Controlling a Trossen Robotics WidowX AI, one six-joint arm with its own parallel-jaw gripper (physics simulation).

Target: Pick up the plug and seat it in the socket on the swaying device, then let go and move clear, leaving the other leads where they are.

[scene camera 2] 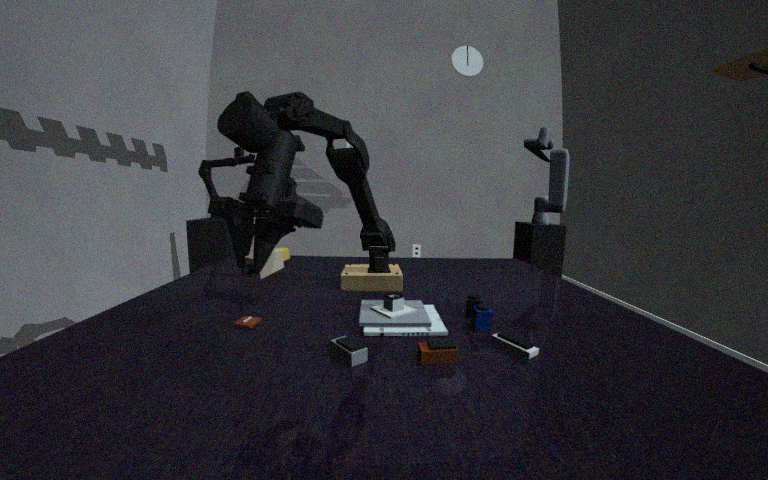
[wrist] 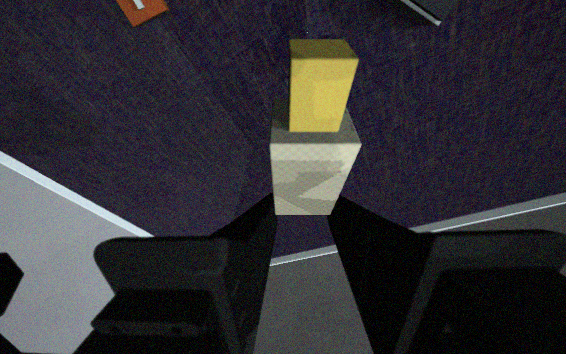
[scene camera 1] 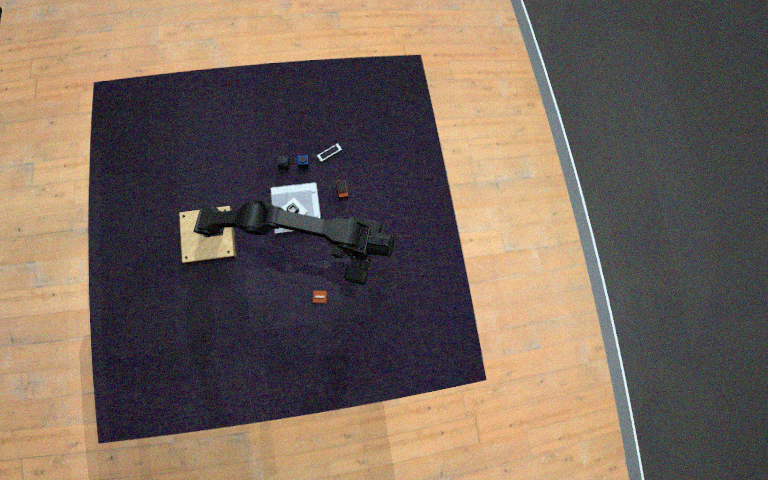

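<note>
My gripper [scene camera 2: 256, 270] [wrist: 301, 198] is shut on the plug, a cream block [scene camera 2: 272, 266] [wrist: 310, 175] with a yellow end [scene camera 2: 285, 253] [wrist: 320, 95] that points away from the fingers. It holds the plug above the dark table top, left of the device in scene camera 2; in scene camera 1 the arm hides the plug. The device is a grey platform [scene camera 1: 306, 196] [scene camera 2: 369, 318] on a white base, with a tilted white plate on it. On that plate stands a small grey socket block [scene camera 1: 292, 208] [scene camera 2: 393, 303] with a dark opening. The gripper is apart from the socket.
An orange piece with a white stripe [scene camera 1: 320, 296] [scene camera 2: 248, 322] [wrist: 150, 12] lies left of the device in scene camera 2. A grey box [scene camera 2: 352, 353], an orange box [scene camera 1: 342, 189] [scene camera 2: 437, 353], a blue block [scene camera 1: 303, 160] [scene camera 2: 483, 319], a black block [scene camera 1: 283, 162] and a white frame [scene camera 1: 320, 157] lie around the device.
</note>
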